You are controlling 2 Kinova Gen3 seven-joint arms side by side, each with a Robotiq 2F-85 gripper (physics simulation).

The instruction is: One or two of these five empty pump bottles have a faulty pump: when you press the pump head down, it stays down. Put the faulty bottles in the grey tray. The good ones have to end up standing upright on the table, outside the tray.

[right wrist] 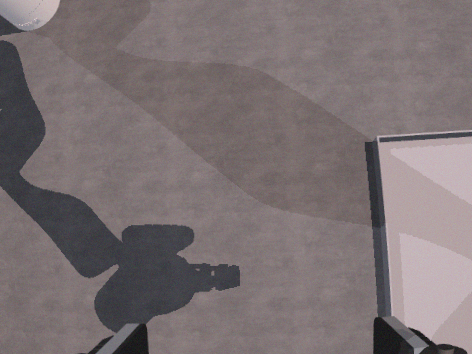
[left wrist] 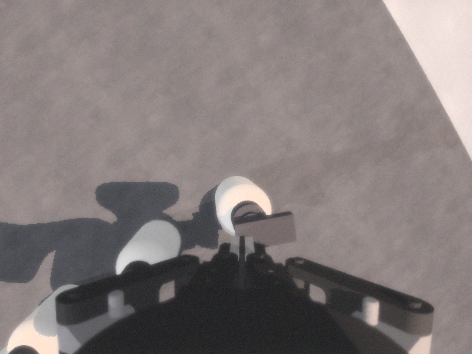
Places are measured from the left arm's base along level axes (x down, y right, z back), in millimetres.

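Where they show: left gripper, fingertip midpoint: (left wrist: 241,250); right gripper, fingertip midpoint: (right wrist: 260,347); right arm's base, link origin: (right wrist: 34,4).
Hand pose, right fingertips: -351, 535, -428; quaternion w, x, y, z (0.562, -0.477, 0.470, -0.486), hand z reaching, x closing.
Things, the pixels of their top centre, and the offset from my right fingertips, as dx, dy, dz. "pt": a spot on its surface instead. Level surfaces: height alone.
- white pump bottle, top centre: (left wrist: 257,234) +220, -832, -38
- flat grey-brown pump head, top centre: (left wrist: 266,233) +220, -837, -41
- second white bottle, top centre: (left wrist: 115,318) +211, -730, -18
- grey tray, surface spot: (right wrist: 425,134) pt +321, -186, +141
- table, surface height: dx +351
In the left wrist view a white pump bottle (left wrist: 242,192) stands upright with its dark collar and flat grey-brown pump head (left wrist: 267,228) at the tips of my left gripper (left wrist: 241,250). The left fingers are closed together, with no object between them; whether they touch the head I cannot tell. A second white bottle (left wrist: 152,242) stands to the left, and a third (left wrist: 37,320) shows in part at the lower left; their heads are hidden. In the right wrist view my right gripper (right wrist: 261,337) is open and empty. The grey tray (right wrist: 425,134) is partly visible at the right.
Part of a white bottle (right wrist: 30,10) shows at the top left corner of the right wrist view. Arm shadows fall across the table (right wrist: 300,260) (left wrist: 200,100). A pale area (left wrist: 445,55) lies beyond a slanting edge at the upper right of the left wrist view.
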